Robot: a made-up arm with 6 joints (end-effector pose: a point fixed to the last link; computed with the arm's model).
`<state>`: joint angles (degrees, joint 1 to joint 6).
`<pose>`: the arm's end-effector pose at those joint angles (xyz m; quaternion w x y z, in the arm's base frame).
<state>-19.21 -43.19 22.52 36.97 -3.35 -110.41</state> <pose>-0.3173 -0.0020 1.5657 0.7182 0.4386 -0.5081 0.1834</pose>
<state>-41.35 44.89 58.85 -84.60 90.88 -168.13</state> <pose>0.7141 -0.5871 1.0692 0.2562 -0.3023 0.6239 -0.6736</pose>
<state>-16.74 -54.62 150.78 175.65 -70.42 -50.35</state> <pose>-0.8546 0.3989 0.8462 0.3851 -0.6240 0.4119 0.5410</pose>
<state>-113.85 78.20 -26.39 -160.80 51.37 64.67</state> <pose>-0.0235 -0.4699 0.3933 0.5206 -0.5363 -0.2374 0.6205</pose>
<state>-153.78 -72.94 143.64 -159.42 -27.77 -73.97</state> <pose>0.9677 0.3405 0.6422 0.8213 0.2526 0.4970 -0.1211</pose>
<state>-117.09 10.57 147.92 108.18 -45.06 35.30</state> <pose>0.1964 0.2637 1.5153 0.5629 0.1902 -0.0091 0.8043</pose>
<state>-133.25 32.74 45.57 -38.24 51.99 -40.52</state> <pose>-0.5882 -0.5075 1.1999 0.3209 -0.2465 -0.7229 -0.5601</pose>
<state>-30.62 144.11 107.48 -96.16 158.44 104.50</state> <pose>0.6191 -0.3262 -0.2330 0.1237 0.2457 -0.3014 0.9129</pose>
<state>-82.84 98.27 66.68 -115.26 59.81 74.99</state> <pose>0.2345 -0.9227 0.2605 0.2083 0.2889 0.0977 -0.9293</pose>
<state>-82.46 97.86 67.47 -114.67 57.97 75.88</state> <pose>0.2402 -0.9278 0.2712 0.2330 0.2866 0.0936 -0.9246</pose>
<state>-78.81 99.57 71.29 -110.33 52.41 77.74</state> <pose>0.2900 -0.9181 0.2601 0.3292 0.2582 0.0992 -0.9029</pose>
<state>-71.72 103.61 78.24 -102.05 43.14 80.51</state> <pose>0.3811 -0.8846 0.2260 0.4885 0.1942 0.1170 -0.8426</pose>
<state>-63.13 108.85 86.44 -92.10 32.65 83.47</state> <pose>0.4810 -0.8291 0.1823 0.6501 0.1056 0.1409 -0.7392</pose>
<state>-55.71 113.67 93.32 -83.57 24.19 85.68</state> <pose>0.5565 -0.7693 0.1438 0.7594 0.0234 0.1611 -0.6300</pose>
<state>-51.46 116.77 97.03 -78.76 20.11 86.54</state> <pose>0.5932 -0.7282 0.1174 0.8062 -0.0225 0.1733 -0.5652</pose>
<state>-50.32 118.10 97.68 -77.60 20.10 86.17</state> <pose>0.5988 -0.7111 0.1004 0.8119 -0.0296 0.1794 -0.5548</pose>
